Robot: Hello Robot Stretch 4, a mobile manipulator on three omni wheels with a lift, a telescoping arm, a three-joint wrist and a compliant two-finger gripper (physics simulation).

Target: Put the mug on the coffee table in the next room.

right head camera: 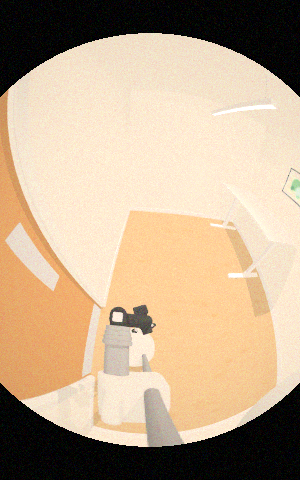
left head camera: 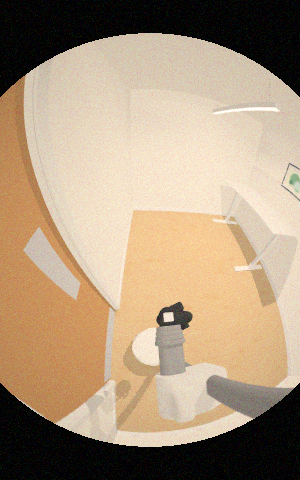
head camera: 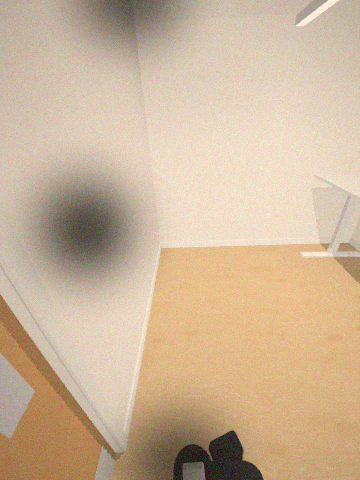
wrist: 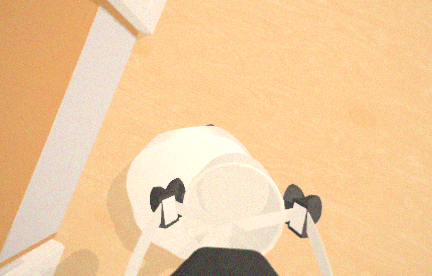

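Note:
A pale, whitish mug (wrist: pixel 232 192) is seen from above in the wrist view, with its round opening facing the camera. My gripper (wrist: pixel 233 196) is shut on it, with one dark fingertip at each side of the mug. Mug and gripper are above the robot's round white base (wrist: pixel 165 160) (left head camera: pixel 145 346) (right head camera: pixel 143 347). In the head views the black wrist (head camera: pixel 220 462) (left head camera: pixel 172 316) (right head camera: pixel 131 318) shows at the bottom, and the fingers and mug are hidden or too small to tell. The coffee table does not show clearly in any view.
A doorway with a grey threshold (wrist: pixel 75 120) (left head camera: pixel 108 345) (right head camera: pixel 90 340) is at the left, its wall end (head camera: pixel 116 442) close to the wrist. Orange floor (head camera: pixel 60 430) (left head camera: pixel 30 320) lies beyond. A white table (left head camera: pixel 280 255) with T-shaped legs stands along the right wall.

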